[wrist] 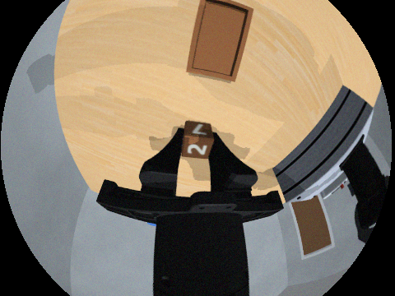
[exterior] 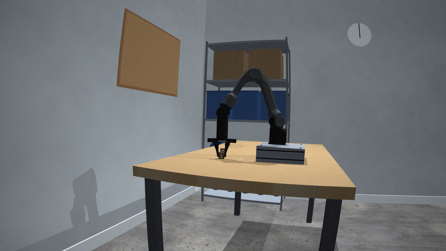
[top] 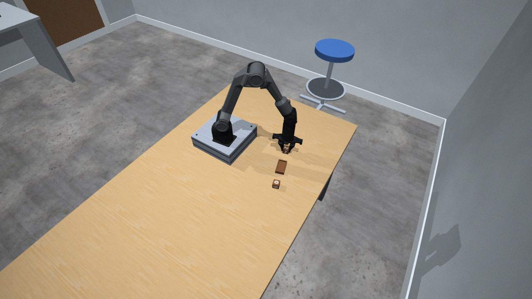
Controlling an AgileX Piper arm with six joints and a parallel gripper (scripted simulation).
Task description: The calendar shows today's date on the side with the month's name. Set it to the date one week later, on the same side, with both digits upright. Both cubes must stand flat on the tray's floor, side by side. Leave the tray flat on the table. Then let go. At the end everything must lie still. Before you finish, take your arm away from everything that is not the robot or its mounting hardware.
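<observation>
Right now the brown digit cube is 21 cm to the right of my hand and 4 cm ahead of it. Round my hand: brown tray 11 cm to the right, 2 cm ahead, 1 cm below.
</observation>
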